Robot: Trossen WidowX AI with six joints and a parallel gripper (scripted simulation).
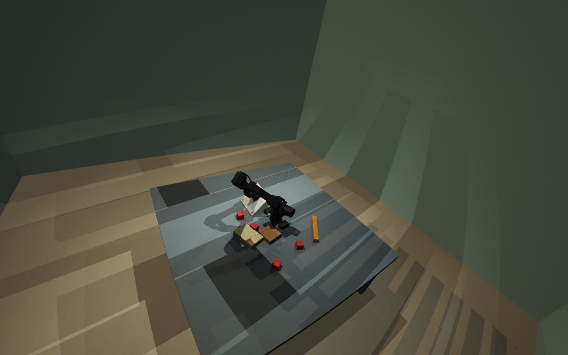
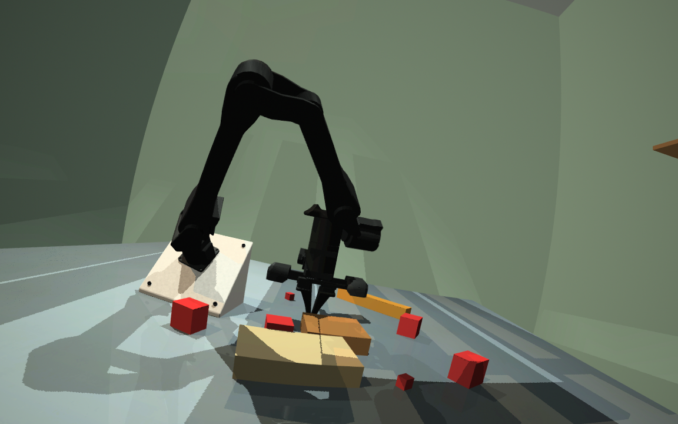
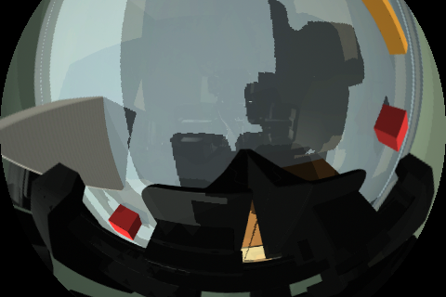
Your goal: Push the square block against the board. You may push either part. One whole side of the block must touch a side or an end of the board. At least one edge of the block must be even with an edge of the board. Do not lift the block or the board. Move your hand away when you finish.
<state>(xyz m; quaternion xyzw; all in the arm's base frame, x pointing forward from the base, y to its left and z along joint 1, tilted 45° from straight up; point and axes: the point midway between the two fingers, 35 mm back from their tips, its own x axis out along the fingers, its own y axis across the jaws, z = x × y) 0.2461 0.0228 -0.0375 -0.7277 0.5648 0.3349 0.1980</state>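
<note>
The square block lies 6 cm ahead of my gripper tip, 6 cm to the right of it and 1 cm above it. Also, from my gripper tip: tan board 3 cm ahead, 19 cm to the right, 1 cm above; orange bar 10 cm ahead, 26 cm to the left, 1 cm above.
</note>
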